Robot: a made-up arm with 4 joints.
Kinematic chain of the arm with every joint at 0, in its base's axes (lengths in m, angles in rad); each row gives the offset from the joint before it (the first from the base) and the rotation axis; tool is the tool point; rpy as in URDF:
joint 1: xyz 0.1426 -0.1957 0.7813 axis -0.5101 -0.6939 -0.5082
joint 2: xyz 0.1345 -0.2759 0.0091 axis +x
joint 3: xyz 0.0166 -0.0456 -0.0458 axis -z
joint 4: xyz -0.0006 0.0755 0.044 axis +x
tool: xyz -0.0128 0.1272 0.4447 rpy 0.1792 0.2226 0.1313
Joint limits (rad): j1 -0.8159..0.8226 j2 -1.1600..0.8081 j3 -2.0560..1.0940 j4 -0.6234..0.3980
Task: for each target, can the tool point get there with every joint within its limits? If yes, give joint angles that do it. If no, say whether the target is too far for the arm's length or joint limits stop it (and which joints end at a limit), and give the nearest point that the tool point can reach.
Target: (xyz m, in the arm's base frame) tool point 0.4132 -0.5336 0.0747
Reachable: no: joint limits stop it (at a limit: joint 1, joint 2, joint 3, joint 4) | nearest point 0.5808 -0.7470 0.6193 | short by 0.608 m
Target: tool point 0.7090 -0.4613 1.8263
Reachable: no: too far | nearest point 0.4204 -0.4635 1.3577 | short by 0.550 m
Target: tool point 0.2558 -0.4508 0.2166
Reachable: no: joint limits stop it (at a limit: joint 1, joint 2, joint 4) | nearest point 0.2626 -0.1789 0.5758 | short by 0.451 m
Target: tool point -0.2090 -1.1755 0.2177
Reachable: no: too far | nearest point 0.1471 -0.8657 0.5718 | short by 0.590 m
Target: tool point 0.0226 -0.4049 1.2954
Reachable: yes | joints 0.3938 0.0848 -0.9151 0.2402
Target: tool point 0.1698 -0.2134 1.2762
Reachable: yes | joints 0.4885 -0.2871 0.6896 0.2251
